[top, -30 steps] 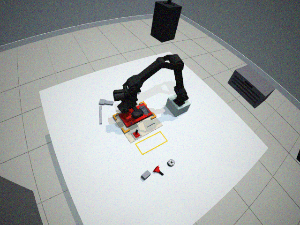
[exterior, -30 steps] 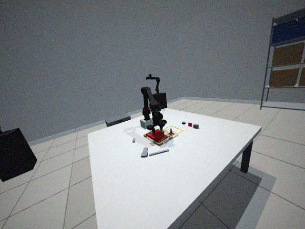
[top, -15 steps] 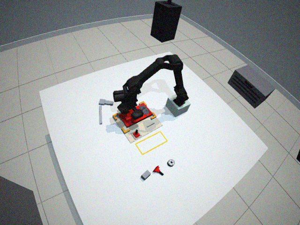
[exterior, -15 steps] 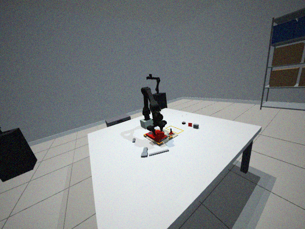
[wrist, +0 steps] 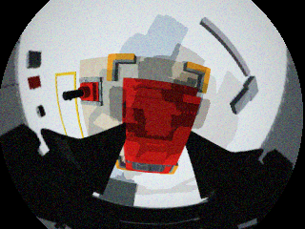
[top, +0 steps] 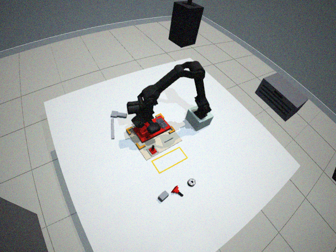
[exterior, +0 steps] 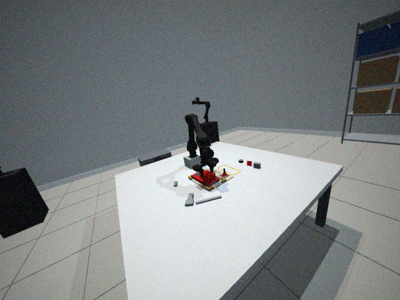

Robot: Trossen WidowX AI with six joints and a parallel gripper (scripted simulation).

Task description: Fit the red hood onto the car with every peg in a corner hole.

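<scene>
The red hood lies 1 cm above my gripper tip. From my gripper tip the other things lie so: grey engine block 1 cm to the left, 2 cm below.
</scene>
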